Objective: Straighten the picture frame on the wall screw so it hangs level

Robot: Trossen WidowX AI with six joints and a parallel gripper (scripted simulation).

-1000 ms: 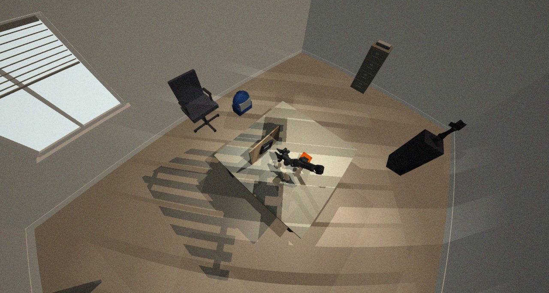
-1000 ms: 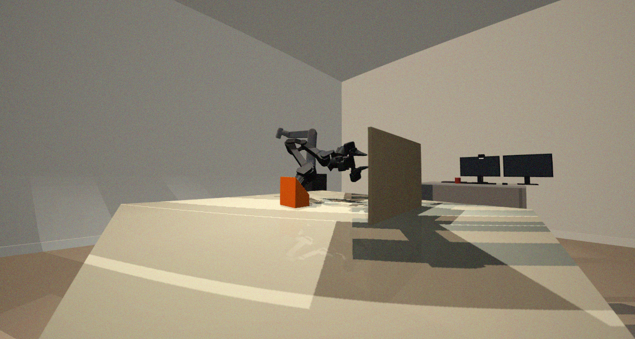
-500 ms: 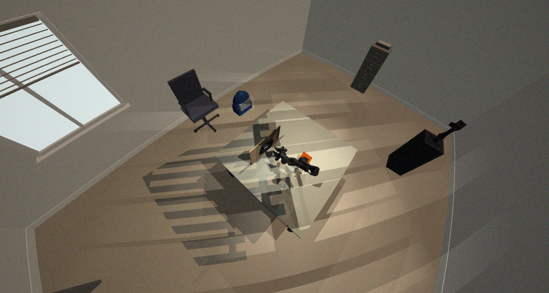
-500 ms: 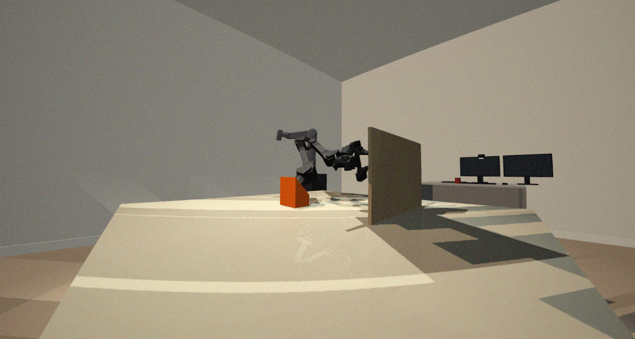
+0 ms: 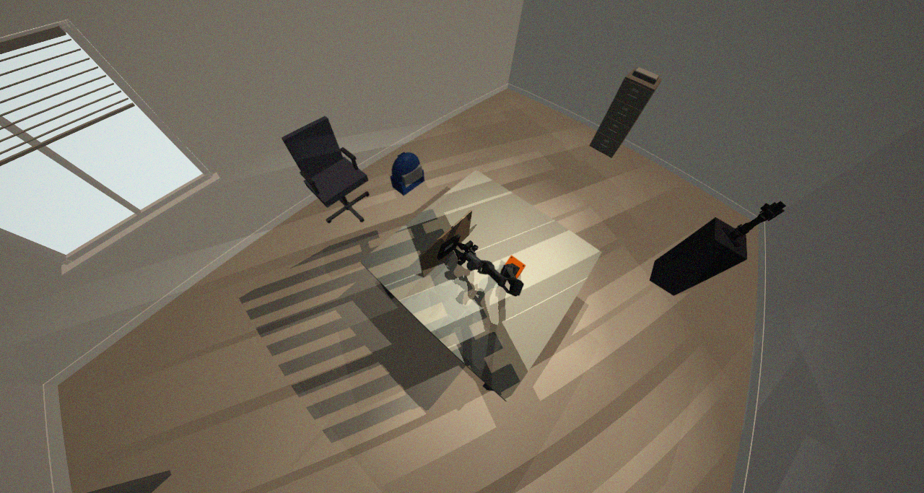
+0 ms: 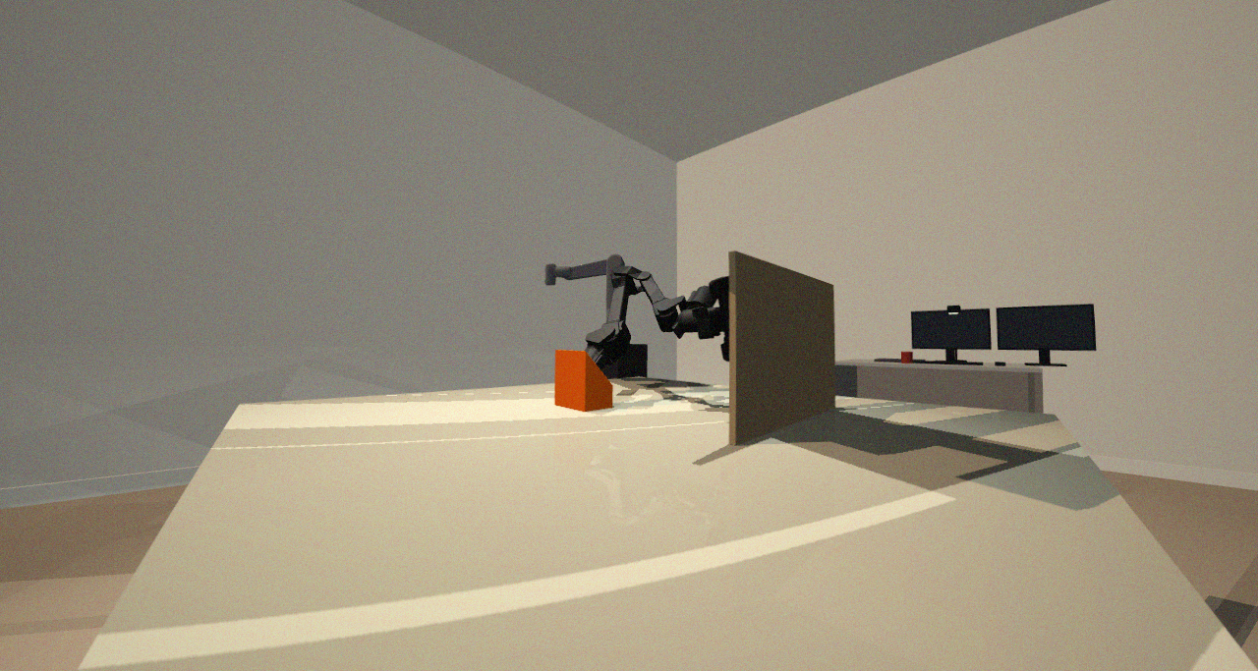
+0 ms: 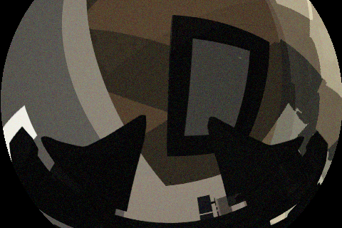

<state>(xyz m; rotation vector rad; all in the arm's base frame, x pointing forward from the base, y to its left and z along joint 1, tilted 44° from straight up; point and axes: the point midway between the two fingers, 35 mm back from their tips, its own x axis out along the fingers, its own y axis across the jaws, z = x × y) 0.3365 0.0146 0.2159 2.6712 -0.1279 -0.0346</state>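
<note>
My gripper tip is 5 cm short of the black picture frame, 5 cm above it and 1 cm to the right of it. Round my gripper tip: brown wall board: 6 cm below, 6 cm ahead.
</note>
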